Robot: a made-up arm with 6 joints.
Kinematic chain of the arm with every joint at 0, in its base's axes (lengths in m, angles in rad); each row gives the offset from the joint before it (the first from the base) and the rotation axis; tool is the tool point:
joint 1: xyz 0 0 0.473 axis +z
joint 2: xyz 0.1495 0 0 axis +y
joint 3: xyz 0 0 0.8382 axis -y
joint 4: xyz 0 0 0.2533 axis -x
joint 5: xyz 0.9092 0 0 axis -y
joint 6: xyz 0.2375 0 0 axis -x
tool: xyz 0 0 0
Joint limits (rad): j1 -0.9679..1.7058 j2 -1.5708..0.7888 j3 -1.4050..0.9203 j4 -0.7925..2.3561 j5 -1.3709..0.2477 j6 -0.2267..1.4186
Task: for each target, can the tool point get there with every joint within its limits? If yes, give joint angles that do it. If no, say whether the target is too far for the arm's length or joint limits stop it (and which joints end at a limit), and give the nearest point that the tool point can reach.
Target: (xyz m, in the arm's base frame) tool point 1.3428 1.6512 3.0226
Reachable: no: too far | nearest point 0.8616 1.0595 2.0400 | short by 1.244 m
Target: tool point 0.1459 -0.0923 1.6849
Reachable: yes | joints -0.3764 -1.0836 -0.3789 0.2584 -0.5595 0.7901
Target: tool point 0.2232 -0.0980 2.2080
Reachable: yes | joints -0.4044 -0.5415 0.4016 0.0272 -0.3534 -0.0027
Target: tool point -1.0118 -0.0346 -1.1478
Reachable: no: joint limits stop it (at a limit: joint 1, joint 2, joint 5) | nearest point -0.1119 0.4063 -0.0606 | short by 1.479 m
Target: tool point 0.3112 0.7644 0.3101
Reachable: yes | joints 1.3194 0.2259 -1.0134 0.7569 -0.7507 0.7129
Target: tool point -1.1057 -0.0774 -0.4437
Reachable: no: joint limits stop it (at a limit: joint 1, joint 2, joint 4) | nearest point -0.1670 0.2870 0.0828 | short by 1.136 m
